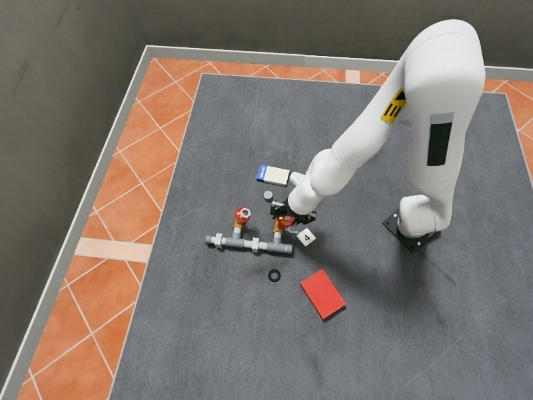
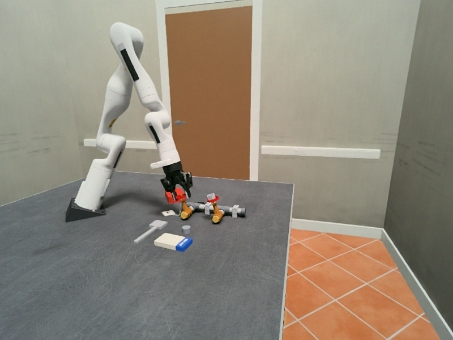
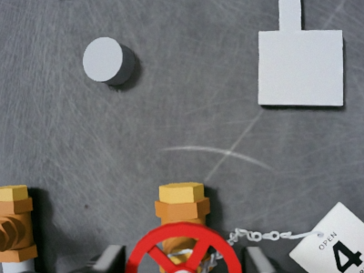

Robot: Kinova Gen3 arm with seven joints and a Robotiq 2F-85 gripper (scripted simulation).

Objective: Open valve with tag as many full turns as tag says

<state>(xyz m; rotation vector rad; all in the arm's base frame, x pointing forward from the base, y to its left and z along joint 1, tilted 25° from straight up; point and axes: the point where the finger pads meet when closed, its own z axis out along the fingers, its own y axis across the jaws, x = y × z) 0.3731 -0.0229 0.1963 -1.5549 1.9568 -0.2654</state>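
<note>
Right now the white tag is 70 mm behind my hand, 20 mm to the left of it and 90 mm below it. From my hand the other things lie so: grey paddle 60 mm behind, 130 mm to the right, 90 mm below; then blue box 50 mm ahead, 210 mm to the right, 80 mm below; then red block 120 mm behind, 200 mm to the left, 80 mm below.
</note>
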